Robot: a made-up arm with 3 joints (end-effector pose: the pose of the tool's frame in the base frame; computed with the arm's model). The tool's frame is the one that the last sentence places. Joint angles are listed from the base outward.
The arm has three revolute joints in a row. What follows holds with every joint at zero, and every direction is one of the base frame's.
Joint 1 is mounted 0.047 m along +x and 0.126 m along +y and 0.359 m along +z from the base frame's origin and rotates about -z.
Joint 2 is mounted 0.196 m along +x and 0.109 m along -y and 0.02 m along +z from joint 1 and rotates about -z.
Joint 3 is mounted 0.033 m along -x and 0.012 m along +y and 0.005 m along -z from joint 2 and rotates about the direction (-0.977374, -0.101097, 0.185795).
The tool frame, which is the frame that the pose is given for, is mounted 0.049 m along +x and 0.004 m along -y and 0.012 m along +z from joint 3; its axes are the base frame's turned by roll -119.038, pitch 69.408 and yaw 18.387 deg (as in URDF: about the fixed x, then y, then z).
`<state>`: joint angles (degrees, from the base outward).
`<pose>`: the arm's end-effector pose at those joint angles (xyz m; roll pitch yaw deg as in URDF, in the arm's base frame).
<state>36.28 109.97 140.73</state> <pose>0.1547 -0.1121 0.3554 99.58 -30.59 175.41</pose>
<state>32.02 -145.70 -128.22</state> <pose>0.1469 -0.0646 0.3460 -8.16 -28.95 165.21</pose>
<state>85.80 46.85 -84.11</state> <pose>-0.0593 -0.0830 0.3589 -34.52 6.14 -66.95</pose>
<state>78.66 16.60 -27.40</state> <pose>-0.0234 -0.1032 0.3796 -69.95 53.84 -37.91</pose>
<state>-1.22 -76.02 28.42</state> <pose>0.2302 0.0402 0.3878 174.42 60.49 39.40</pose>
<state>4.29 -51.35 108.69</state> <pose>0.2120 0.0360 0.3674 120.43 -5.96 -4.15</pose>
